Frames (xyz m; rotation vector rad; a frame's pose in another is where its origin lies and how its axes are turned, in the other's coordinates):
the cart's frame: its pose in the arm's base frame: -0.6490 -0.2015 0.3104 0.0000 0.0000 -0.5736
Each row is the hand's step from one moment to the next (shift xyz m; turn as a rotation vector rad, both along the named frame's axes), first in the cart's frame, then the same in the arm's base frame.
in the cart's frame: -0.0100 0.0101 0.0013 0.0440 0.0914 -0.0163
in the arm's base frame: -0.0029 0.0139 0.0013 0.0866 0.0529 -0.0163
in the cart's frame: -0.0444 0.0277 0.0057 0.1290 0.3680 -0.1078
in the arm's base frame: -0.0223 0.0474 0.0057 0.3081 0.2391 -0.1078
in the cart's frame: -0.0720 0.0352 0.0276 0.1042 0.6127 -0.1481
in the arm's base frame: -0.0414 0.0686 0.0276 0.4200 0.4581 -0.1481
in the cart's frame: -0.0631 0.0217 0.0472 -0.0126 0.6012 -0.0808
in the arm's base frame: -0.0412 0.0525 0.0472 0.3157 0.5118 -0.0808
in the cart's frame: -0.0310 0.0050 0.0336 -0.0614 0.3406 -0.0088
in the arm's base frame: -0.0233 0.0210 0.0336 0.1333 0.3194 -0.0088
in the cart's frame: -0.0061 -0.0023 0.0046 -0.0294 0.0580 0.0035
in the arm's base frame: -0.0064 0.0014 0.0046 0.0068 0.0647 0.0035
